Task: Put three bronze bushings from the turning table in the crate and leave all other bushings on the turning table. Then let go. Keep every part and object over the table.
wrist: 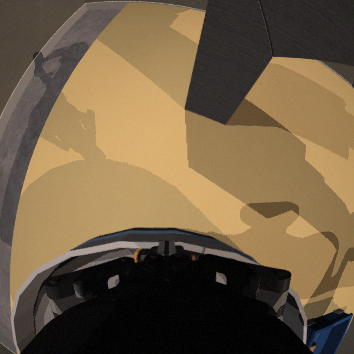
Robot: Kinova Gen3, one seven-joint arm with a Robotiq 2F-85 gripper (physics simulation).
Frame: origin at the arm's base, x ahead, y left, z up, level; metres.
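Seen in the pictures: gripper, fingertip midpoint: (166, 250).
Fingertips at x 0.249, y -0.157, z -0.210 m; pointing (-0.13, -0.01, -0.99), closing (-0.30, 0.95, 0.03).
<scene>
A point is followed by its place in that frame.
In the wrist view my gripper (166, 250) @[x 0.249, y -0.157, z -0.210 m] is shut with nothing between its fingers. It hangs low over the far edge of the round grey turning table (105, 250) @[x 0.281, y -0.223, z -0.258 m], whose pale rim curves around it. Two bronze bushings show only as small orange slivers, one left of the fingers (138, 255) @[x 0.249, y -0.157, z -0.210 m] and one right of them (192, 257) @[x 0.255, y -0.128, z -0.233 m]; the dark gripper body hides the rest of them. A corner of the blue crate (330, 333) @[x 0.441, y 0.310, z -0.300 m] shows at the bottom right. Any other bushings are hidden.
The tan table top (140, 133) @[x 0.111, y -0.235, z -0.311 m] stretches ahead, bounded on the left by a grey curved border (21, 147). A tall dark block (228, 60) @[x 0.051, y -0.145, z -0.179 m] stands at the top right and casts a wide shadow.
</scene>
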